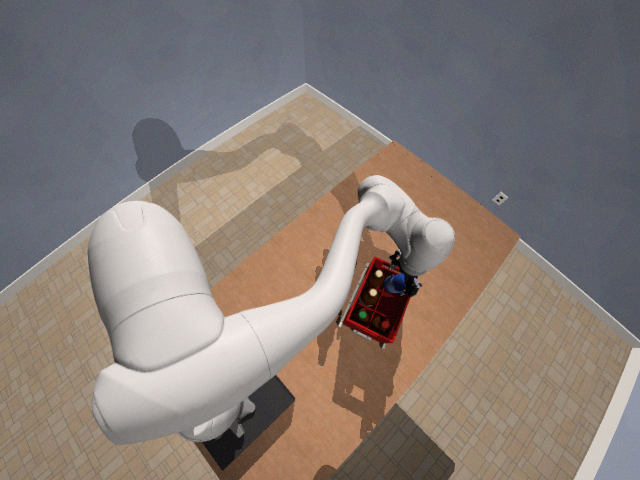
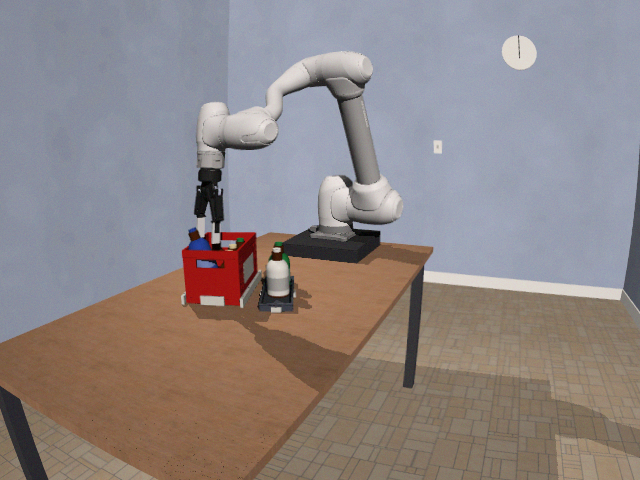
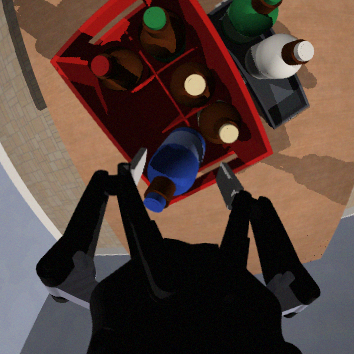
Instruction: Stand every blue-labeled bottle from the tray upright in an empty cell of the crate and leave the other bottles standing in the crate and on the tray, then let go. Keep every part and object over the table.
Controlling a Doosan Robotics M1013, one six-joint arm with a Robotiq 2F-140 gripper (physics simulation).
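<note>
Looking at the pictures, I find my gripper, which is visible in image 3 too. A blue-labeled bottle is there for me to see, and so are a white bottle and a green-capped bottle.
</note>
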